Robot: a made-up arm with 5 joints. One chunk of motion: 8 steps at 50 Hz.
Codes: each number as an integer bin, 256 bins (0 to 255) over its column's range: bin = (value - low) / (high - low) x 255, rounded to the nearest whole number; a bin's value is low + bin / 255 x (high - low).
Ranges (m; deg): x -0.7..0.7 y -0.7..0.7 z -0.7..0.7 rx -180..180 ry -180..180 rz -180..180
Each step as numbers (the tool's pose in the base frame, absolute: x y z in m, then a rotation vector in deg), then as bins.
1 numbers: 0.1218 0.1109 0.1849 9.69 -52.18 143.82
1 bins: 150 148 161 134 91 229
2 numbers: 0.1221 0.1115 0.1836 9.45 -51.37 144.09
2 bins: 150 148 161 134 91 230
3 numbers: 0.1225 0.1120 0.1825 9.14 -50.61 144.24
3 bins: 150 148 161 134 92 230
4 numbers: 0.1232 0.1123 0.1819 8.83 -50.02 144.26
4 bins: 150 148 161 134 92 230
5 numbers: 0.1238 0.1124 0.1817 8.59 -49.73 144.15
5 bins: 150 148 161 134 92 230
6 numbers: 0.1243 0.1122 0.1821 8.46 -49.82 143.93
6 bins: 150 148 161 133 92 229
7 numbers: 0.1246 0.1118 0.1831 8.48 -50.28 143.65
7 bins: 150 148 161 134 92 229
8 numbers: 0.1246 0.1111 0.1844 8.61 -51.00 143.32
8 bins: 150 148 161 134 91 229
